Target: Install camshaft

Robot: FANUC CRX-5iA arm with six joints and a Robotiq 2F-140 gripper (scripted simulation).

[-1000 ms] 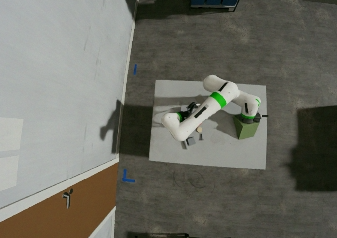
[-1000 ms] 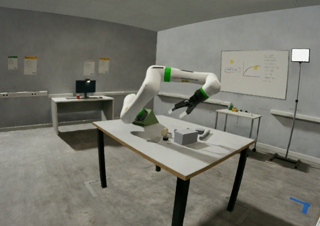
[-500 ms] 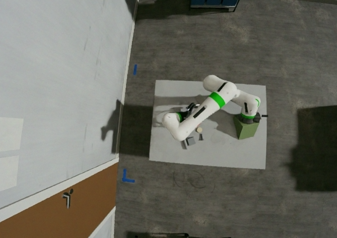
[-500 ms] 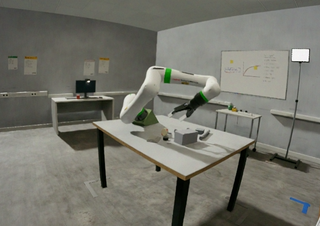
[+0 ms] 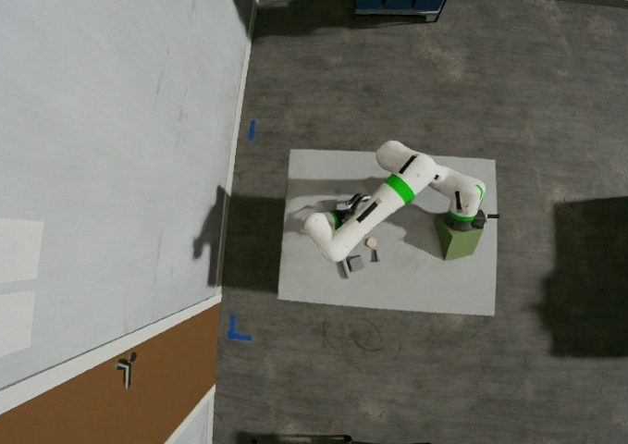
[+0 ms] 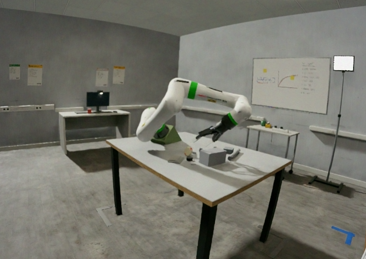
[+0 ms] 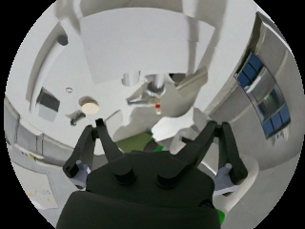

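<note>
Now: the black disc 90 mm to the right of my hand and 100 mm below it. Also, from my hand: grey bar: 120 mm ahead, 250 mm to the left, 90 mm below; then flat grey piece: 50 mm behind, 160 mm to the right, 100 mm below; then tan disc: 50 mm behind, 160 mm to the left, 100 mm below.
</note>
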